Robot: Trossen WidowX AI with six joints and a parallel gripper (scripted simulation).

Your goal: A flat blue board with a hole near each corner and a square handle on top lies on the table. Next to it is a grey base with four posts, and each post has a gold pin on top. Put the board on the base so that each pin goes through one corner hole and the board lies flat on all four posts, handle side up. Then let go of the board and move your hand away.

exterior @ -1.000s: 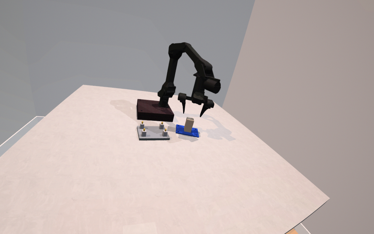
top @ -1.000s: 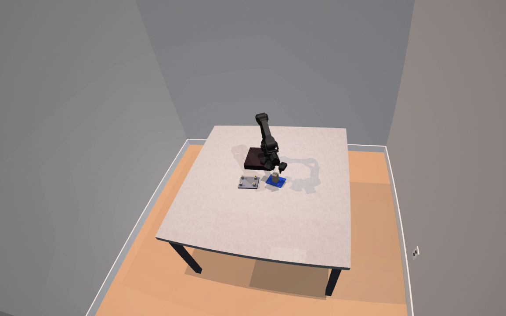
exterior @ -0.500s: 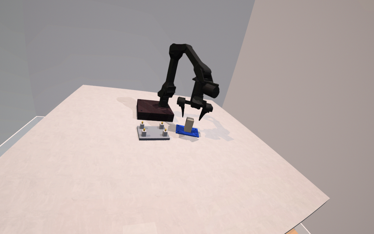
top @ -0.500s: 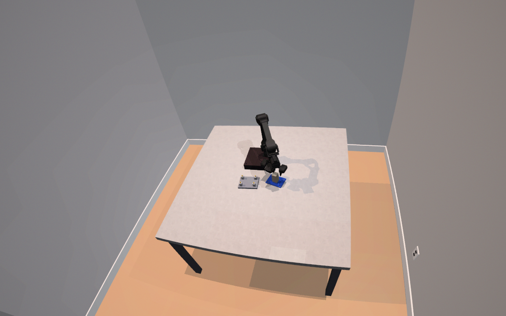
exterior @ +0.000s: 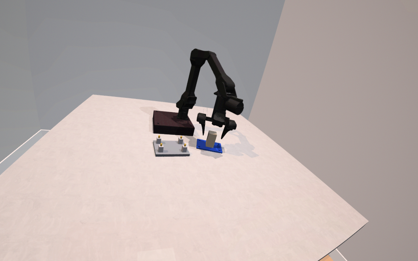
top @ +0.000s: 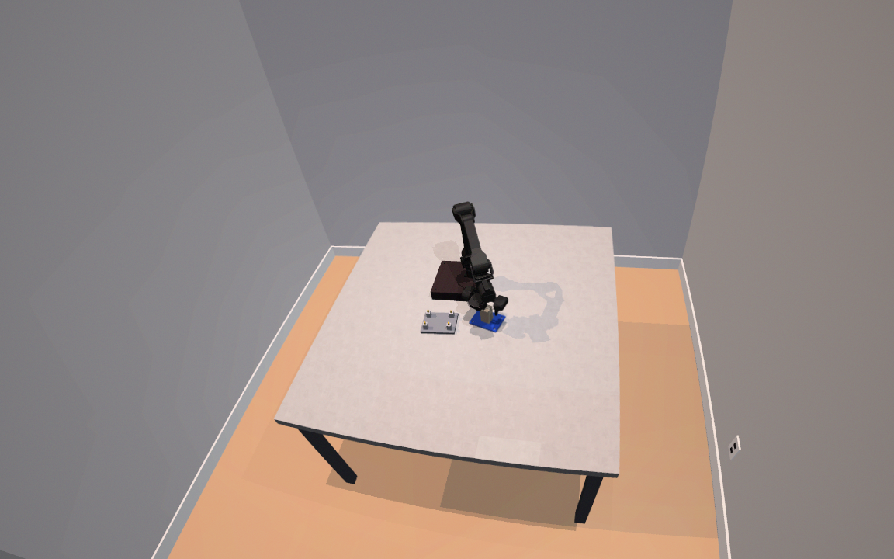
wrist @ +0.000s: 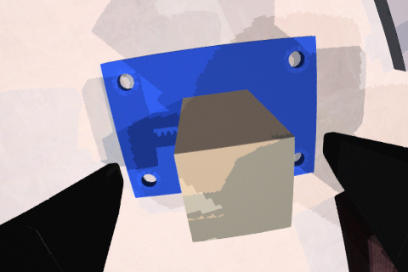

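Now: gripper tip 30 mm above the blue board. From my gripper tip the other things lie so: grey base: 190 mm to the right, 60 mm ahead, 50 mm below.
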